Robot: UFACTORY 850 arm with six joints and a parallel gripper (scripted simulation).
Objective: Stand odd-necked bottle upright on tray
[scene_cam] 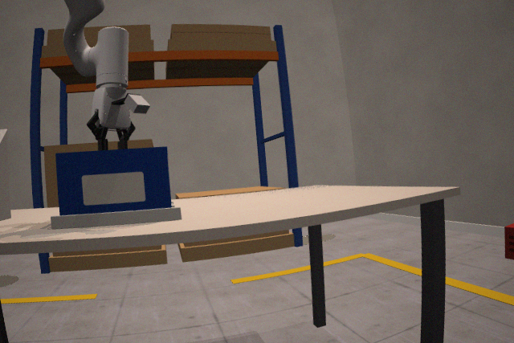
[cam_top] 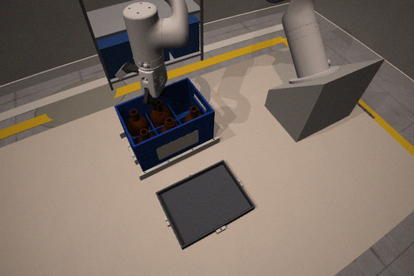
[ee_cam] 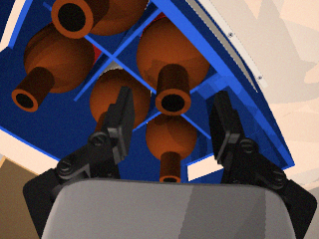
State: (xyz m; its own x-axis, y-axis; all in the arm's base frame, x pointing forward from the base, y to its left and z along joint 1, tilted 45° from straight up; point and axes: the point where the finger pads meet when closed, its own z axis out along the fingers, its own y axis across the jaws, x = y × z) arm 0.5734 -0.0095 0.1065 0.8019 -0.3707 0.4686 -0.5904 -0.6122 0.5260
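Now: the crate 100 mm below my hand, 40 mm to the left of it and 10 mm behind it. Also, from my hand: brown bottle (90 mm to the left, 90 mm below, 10 mm behind); then dark grey tray (320 mm to the left, 170 mm below, 40 mm behind).
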